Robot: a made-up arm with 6 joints.
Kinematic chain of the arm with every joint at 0, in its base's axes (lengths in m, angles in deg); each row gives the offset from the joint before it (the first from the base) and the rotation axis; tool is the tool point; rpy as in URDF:
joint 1: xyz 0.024 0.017 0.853 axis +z
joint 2: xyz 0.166 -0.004 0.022 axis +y
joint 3: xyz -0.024 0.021 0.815 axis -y
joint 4: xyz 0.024 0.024 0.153 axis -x
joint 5: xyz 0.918 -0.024 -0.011 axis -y
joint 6: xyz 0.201 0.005 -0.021 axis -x
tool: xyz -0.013 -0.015 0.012 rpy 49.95 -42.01 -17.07
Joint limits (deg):
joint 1: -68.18..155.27
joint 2: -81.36..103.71
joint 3: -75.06..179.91
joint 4: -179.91..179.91
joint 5: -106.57..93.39
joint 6: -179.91..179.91
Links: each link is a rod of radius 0.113 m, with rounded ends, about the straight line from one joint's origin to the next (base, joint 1, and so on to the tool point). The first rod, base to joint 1, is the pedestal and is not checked.
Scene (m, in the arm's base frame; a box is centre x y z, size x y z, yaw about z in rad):
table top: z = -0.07
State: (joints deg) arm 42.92 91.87 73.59 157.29 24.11 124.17
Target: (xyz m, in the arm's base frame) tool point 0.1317 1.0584 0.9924
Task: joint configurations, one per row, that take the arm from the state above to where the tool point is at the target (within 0.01 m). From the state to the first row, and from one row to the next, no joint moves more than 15 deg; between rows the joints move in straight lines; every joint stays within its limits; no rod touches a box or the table.
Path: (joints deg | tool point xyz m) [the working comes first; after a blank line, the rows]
Joints at the target: 78.93 9.95 -32.53 160.71 67.88 120.17
Straight joint move there: clear.

1: 47.42 81.63 60.33 157.72 29.58 123.67 | 1.3534 1.5637 0.6967
2: 51.92 71.39 47.06 158.14 35.05 123.17 | 1.1801 1.6112 0.7708
3: 56.43 61.15 33.80 158.57 40.52 122.67 | 0.9918 1.6169 0.8400
4: 60.93 50.91 20.53 159.00 45.99 122.17 | 0.7980 1.5794 0.9002
5: 65.43 40.67 7.27 159.43 51.46 121.67 | 0.6071 1.5004 0.9482
6: 69.93 30.43 -6.00 159.85 56.93 121.17 | 0.4277 1.3834 0.9810
7: 74.43 20.19 -19.26 160.28 62.41 120.67 | 0.2673 1.2338 0.9964
8: 78.93 9.95 -32.53 160.71 67.88 120.17 | 0.1318 1.0584 0.9923

